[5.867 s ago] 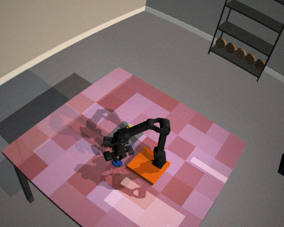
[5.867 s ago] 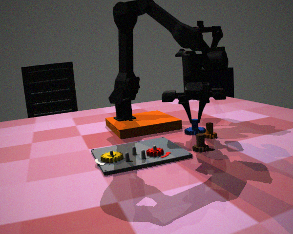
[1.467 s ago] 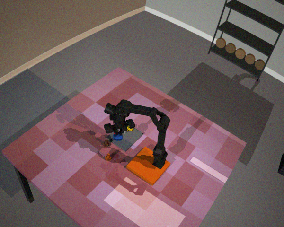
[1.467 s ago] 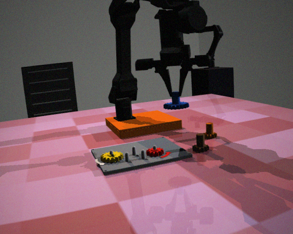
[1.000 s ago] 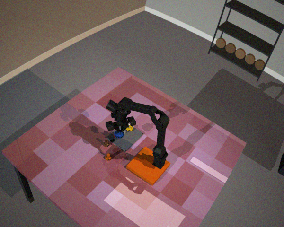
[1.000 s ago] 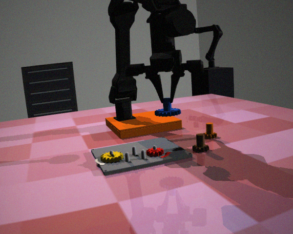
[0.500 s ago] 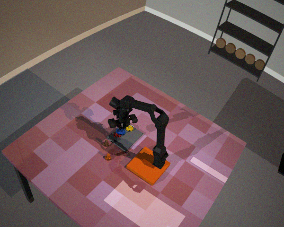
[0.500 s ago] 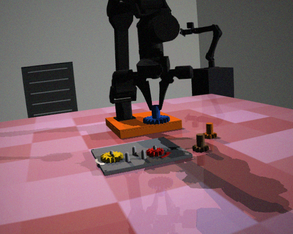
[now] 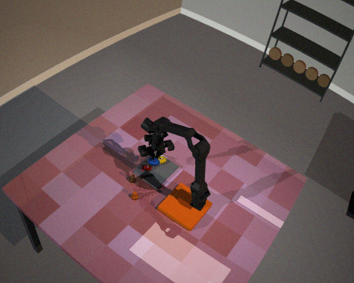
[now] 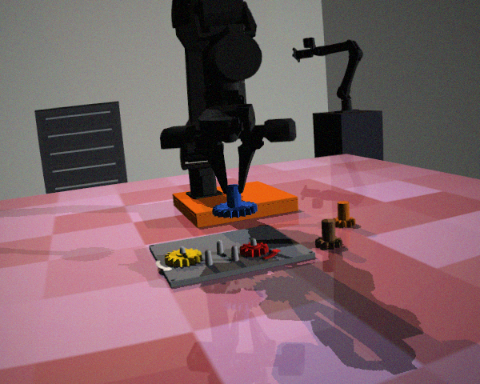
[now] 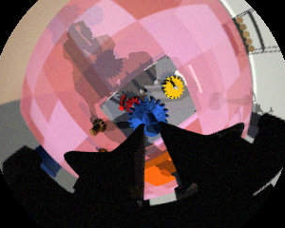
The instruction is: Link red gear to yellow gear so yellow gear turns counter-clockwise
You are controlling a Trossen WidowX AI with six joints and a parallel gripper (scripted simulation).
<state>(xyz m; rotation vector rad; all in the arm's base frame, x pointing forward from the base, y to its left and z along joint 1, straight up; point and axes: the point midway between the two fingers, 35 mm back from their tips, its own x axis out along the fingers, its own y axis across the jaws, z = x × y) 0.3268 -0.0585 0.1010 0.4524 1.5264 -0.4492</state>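
The red gear is 8 cm below my gripper tip, 2 cm to the left of it and 2 cm ahead of it. From my gripper tip the other things lie so: yellow gear: 8 cm to the right, 8 cm below; then blue gear: 1 cm below.
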